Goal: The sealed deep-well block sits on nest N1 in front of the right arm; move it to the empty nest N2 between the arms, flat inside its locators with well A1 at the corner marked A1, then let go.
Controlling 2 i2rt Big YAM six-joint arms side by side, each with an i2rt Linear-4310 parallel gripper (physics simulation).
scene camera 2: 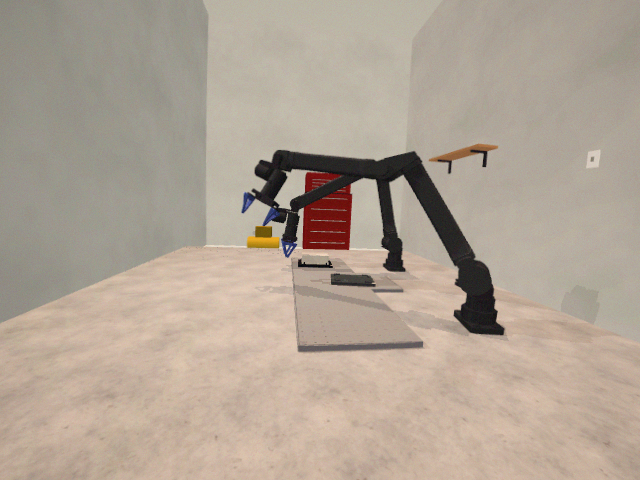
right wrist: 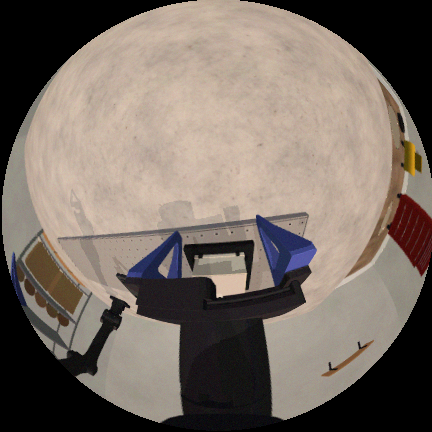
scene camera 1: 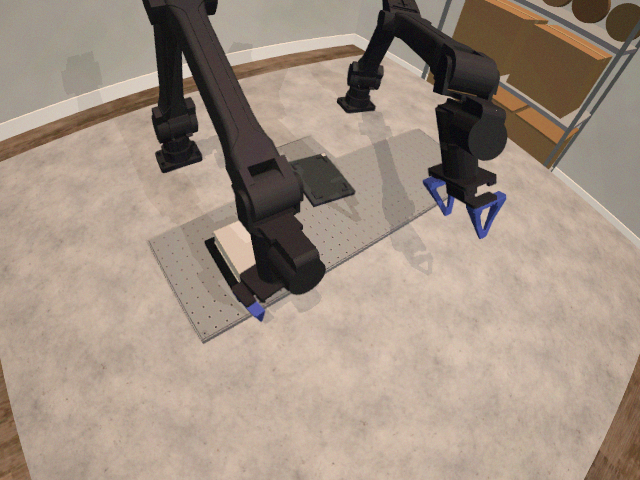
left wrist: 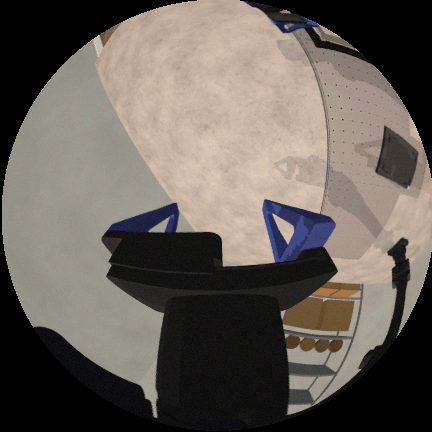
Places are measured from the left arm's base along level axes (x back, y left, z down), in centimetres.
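Pixels of known places: left gripper, between the fingertips: (scene camera 2: 252,219) (scene camera 1: 464,225) (left wrist: 219,205); right gripper, between the fingertips: (scene camera 2: 286,255) (right wrist: 215,226) (scene camera 1: 280,304); left arm's base, origin of its link: (scene camera 2: 476,324) (right wrist: 119,300) (scene camera 1: 355,105); right arm's base, origin of its link: (scene camera 2: 393,268) (scene camera 1: 178,158).
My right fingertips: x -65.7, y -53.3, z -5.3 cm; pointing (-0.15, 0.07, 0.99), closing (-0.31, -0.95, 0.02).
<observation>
Ahead of a thing's pixels: the offset from my right fingertips to its top centre. Level surfaces: height alone.
The pale sealed block @(dx +14.0, dy -2.1, dz -1.3 cm) (scene camera 1: 232,248) (scene camera 2: 314,258) (right wrist: 227,285) sits on black nest N1 @(dx +14.0, dy -2.1, dz +1.9 cm) (scene camera 1: 219,261) (right wrist: 218,246), partly hidden by the right arm in scene camera 1. Nest N2 @(dx +31.9, dy +23.0, dz +2.3 cm) (scene camera 1: 323,178) (scene camera 2: 352,280) (left wrist: 398,157) is a dark, empty plate with raised corner locators and a small pale mark at its far corner. My right gripper (scene camera 2: 287,255) (right wrist: 215,226) is open and empty, above the front side of N1; in the right wrist view the block shows beyond and between its blue fingers. My left gripper (scene camera 1: 464,224) (scene camera 2: 254,218) (left wrist: 219,205) is open and empty, high beyond the board's front right.
Both nests stand on a grey perforated board @(dz +4.1 cm) (scene camera 1: 180,289) (scene camera 2: 336,330) (left wrist: 345,100) (right wrist: 125,245). The right arm's forearm passes close by N2 in scene camera 1. Cardboard boxes (scene camera 1: 563,72) on a rack, a red cabinet (scene camera 2: 327,222) and a yellow object (scene camera 2: 263,242) are in the background.
</observation>
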